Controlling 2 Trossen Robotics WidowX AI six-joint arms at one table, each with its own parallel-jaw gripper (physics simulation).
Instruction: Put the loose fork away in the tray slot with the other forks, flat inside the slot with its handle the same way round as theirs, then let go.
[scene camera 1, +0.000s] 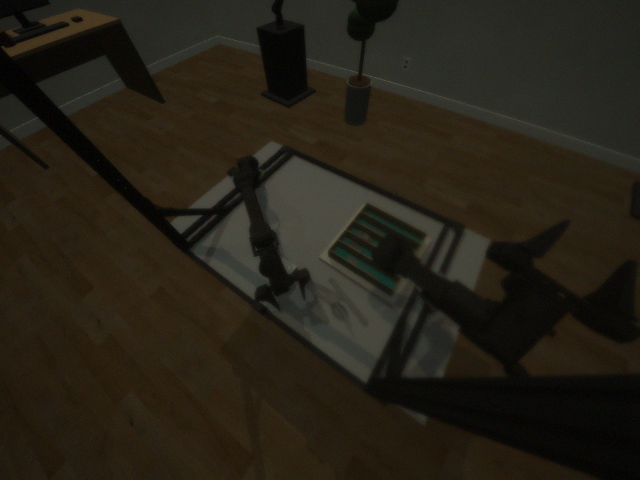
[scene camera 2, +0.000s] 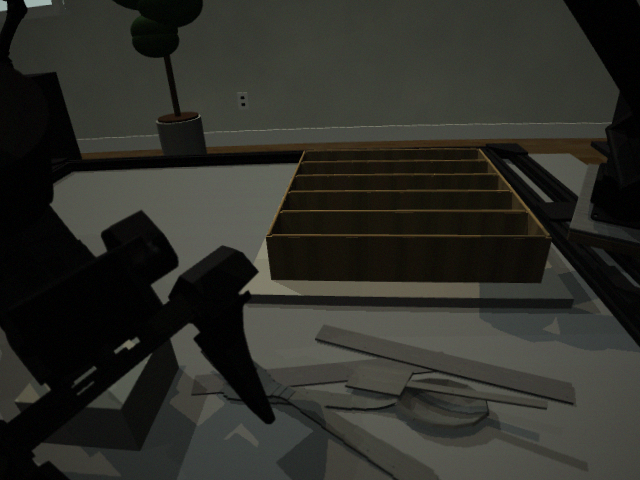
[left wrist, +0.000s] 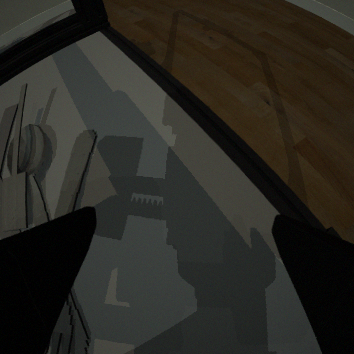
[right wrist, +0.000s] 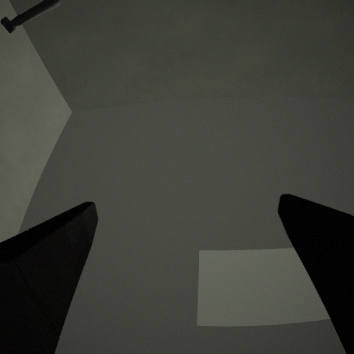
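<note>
The loose grey fork (scene camera 2: 361, 439) (left wrist: 75, 165) lies on the table, its head partly behind a finger of my left gripper in scene camera 2. In the left wrist view its handle points up and its head shows low at the left, partly hidden by a finger. My left gripper (scene camera 1: 291, 303) (left wrist: 186, 220) is open and empty above the table, with the fork toward its left finger in the wrist view. My right gripper (scene camera 1: 602, 242) (right wrist: 189, 207) is open and empty, raised at the right. The slotted wooden tray (scene camera 1: 361, 275) (scene camera 2: 408, 258) has a teal floor; its fork slot cannot be told.
A flat knife-like strip (scene camera 2: 444, 364), a spoon (scene camera 2: 439, 408) and a flat-headed utensil (scene camera 2: 379, 379) lie close to the fork. The tray stands on a pale board (scene camera 2: 361, 289). The right arm hides part of the tray in scene camera 1. Dark rails edge the table.
</note>
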